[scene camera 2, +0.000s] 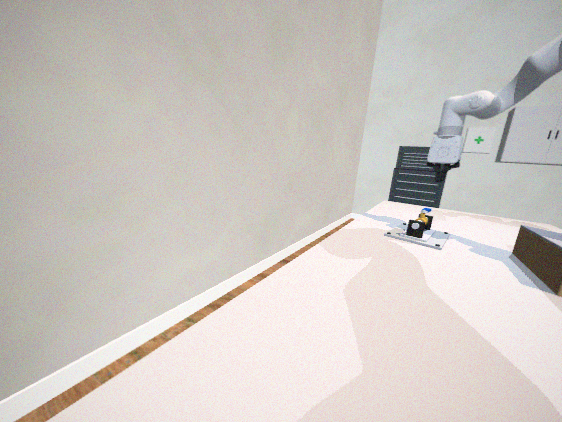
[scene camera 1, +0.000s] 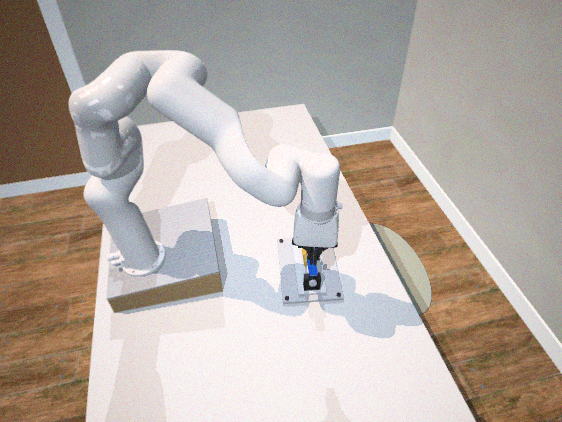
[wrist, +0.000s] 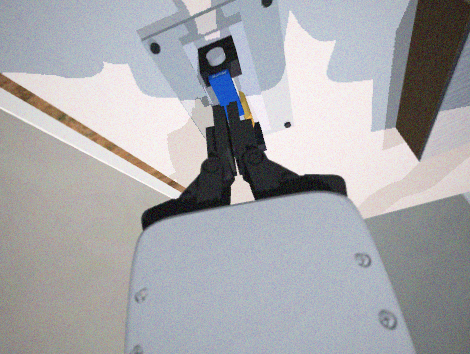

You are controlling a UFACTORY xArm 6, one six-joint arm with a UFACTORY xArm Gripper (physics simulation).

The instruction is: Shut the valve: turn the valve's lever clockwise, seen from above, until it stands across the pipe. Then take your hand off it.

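The valve's blue lever (scene camera 1: 313,270) (scene camera 2: 426,210) (wrist: 223,86) lies along the pipe, pointing to the near black pipe holder (scene camera 1: 306,281) (scene camera 2: 414,229). The yellow valve body (scene camera 1: 304,256) (scene camera 2: 422,219) (wrist: 246,106) shows partly beside the fingers in scene camera 1 and the wrist view. The valve stands on a pale base plate (scene camera 1: 288,270) (scene camera 2: 431,243) (wrist: 274,75). My gripper (scene camera 1: 313,262) (scene camera 2: 439,179) (wrist: 228,119) is shut and empty. It points down above the valve, with a gap over the lever in scene camera 2. Its fingers overlap part of the lever in the wrist view.
The arm's base stands on a wooden box (scene camera 1: 167,294) (scene camera 2: 537,257) (wrist: 429,65) on the white table (scene camera 1: 250,375) (scene camera 2: 250,350). A pale round object (scene camera 1: 412,265) shows beyond the table's right edge. A dark slatted cabinet (scene camera 2: 416,186) stands behind the table.
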